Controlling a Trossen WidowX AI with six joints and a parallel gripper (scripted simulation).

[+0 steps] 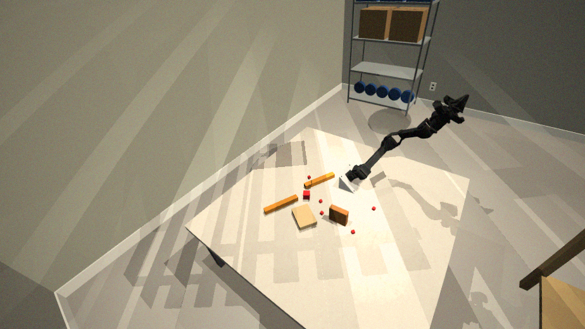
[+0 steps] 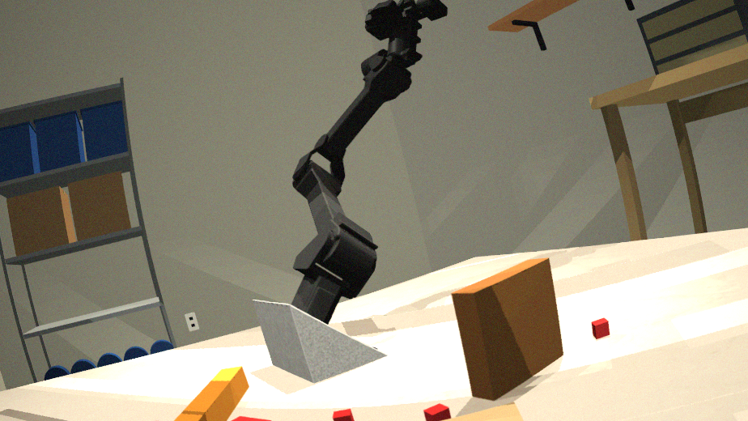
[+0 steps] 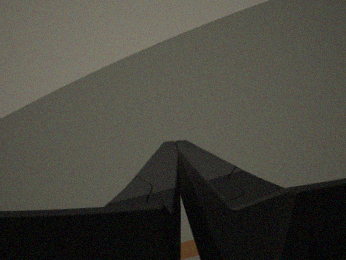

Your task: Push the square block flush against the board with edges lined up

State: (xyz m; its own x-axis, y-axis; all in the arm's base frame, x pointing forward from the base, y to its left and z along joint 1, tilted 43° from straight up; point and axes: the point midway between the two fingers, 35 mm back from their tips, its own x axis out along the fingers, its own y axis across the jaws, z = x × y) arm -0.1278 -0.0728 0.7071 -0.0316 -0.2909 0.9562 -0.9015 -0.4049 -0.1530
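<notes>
Now: gripper tip 59 cm above the orange-brown square block, 50 cm short of it and 34 cm to the left of it. Also, from my gripper tip: red cube: 63 cm below, 59 cm to the right, 46 cm ahead; tan square block: 63 cm below, 60 cm ahead, 51 cm to the right.
</notes>
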